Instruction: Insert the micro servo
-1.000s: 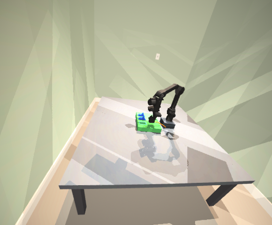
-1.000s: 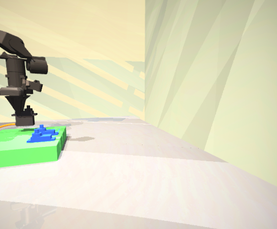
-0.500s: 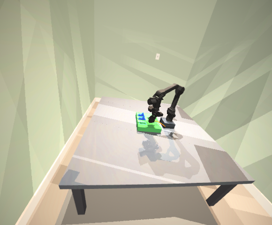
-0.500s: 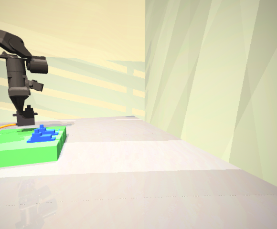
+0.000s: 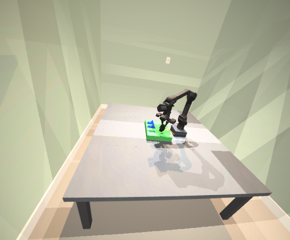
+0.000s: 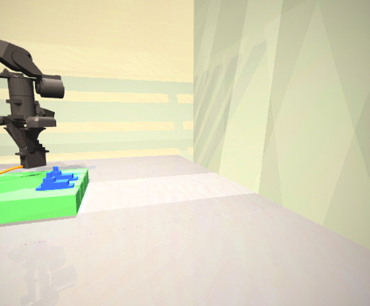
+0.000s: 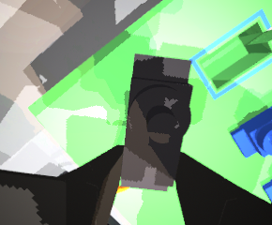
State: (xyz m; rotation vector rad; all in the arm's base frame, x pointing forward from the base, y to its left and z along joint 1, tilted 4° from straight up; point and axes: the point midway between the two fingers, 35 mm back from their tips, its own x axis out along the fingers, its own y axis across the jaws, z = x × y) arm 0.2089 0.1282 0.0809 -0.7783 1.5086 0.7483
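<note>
My gripper tip is 80 mm to the left of the green deck and 100 mm above it.
</note>
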